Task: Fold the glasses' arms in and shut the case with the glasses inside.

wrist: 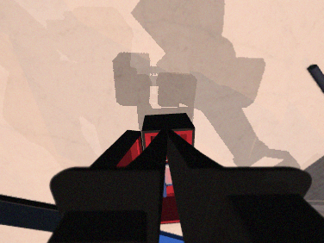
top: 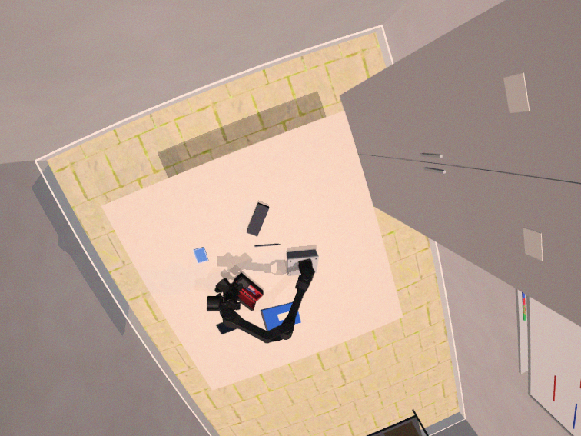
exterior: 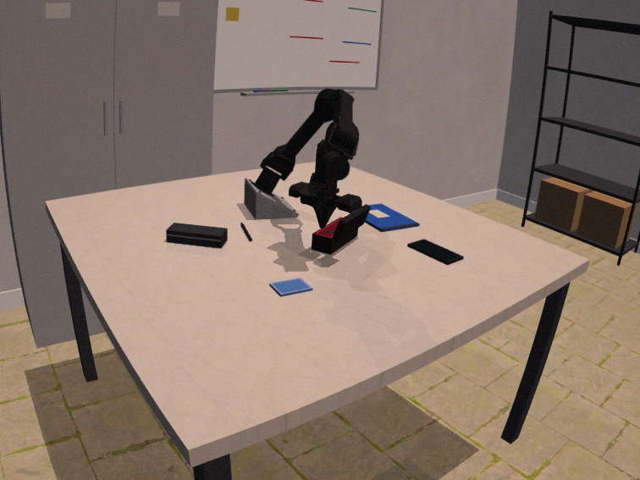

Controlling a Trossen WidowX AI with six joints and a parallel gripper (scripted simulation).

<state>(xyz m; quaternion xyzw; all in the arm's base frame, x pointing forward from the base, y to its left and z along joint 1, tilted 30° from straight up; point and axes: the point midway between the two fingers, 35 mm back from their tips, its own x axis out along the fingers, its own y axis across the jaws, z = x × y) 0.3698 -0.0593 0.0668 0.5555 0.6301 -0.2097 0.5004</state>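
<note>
Now: hand 9 cm to the right of the glasses case, 6 cm above it and 3 cm past it. Also, from my hand: black lid: 10 cm to the left, 4 cm below, 1 cm behind; small blue card: 17 cm to the right, 13 cm ahead, 10 cm below; black box: 27 cm to the right, 21 cm behind, 9 cm below.
</note>
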